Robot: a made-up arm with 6 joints. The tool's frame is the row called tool.
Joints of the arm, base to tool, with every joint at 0 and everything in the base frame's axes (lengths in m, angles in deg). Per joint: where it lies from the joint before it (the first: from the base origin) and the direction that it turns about. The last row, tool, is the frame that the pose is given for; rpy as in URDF.
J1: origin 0 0 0.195 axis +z
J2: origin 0 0 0 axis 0.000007 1 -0.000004
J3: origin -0.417 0 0.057 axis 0.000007 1 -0.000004
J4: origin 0.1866 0 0.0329 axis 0.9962 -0.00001 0.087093
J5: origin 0 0 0 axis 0.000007 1 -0.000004
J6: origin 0.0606 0 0.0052 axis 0.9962 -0.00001 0.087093
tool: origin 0 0 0 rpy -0.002 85.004 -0.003
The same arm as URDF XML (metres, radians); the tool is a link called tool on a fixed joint. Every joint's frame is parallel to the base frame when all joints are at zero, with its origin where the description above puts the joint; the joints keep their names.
<robot name="arm">
  <joint name="tool_joint" type="fixed">
    <parent link="link6"/>
    <child link="tool"/>
    <origin xyz="0.0000 0.0000 0.0000" rpy="0.0000 1.4836 -0.0001"/>
  </joint>
  <joint name="J6" type="continuous">
    <parent link="link5"/>
    <child link="link6"/>
    <origin xyz="0.0606 0.0000 0.0052"/>
    <axis xyz="0.9962 0 0.0871"/>
  </joint>
  <joint name="J5" type="continuous">
    <parent link="link4"/>
    <child link="link5"/>
    <origin xyz="0.0000 0.0000 0.0000"/>
    <axis xyz="0 1 0"/>
  </joint>
  <joint name="J4" type="continuous">
    <parent link="link3"/>
    <child link="link4"/>
    <origin xyz="0.1866 0.0000 0.0329"/>
    <axis xyz="0.9962 0 0.0871"/>
  </joint>
  <joint name="J3" type="continuous">
    <parent link="link2"/>
    <child link="link3"/>
    <origin xyz="-0.4170 0.0000 0.0570"/>
    <axis xyz="0 1 0"/>
  </joint>
  <joint name="J2" type="continuous">
    <parent link="link1"/>
    <child link="link2"/>
    <origin xyz="0.0000 0.0000 0.0000"/>
    <axis xyz="0 1 0"/>
  </joint>
  <joint name="J1" type="continuous">
    <parent link="base_link"/>
    <child link="link1"/>
    <origin xyz="0.0000 0.0000 0.1950"/>
    <axis xyz="0 0 1"/>
  </joint>
  <link name="base_link"/>
  <link name="link1"/>
  <link name="link2"/>
  <link name="link3"/>
  <link name="link4"/>
  <link name="link5"/>
  <link name="link6"/>
  <link name="tool"/>
</robot>

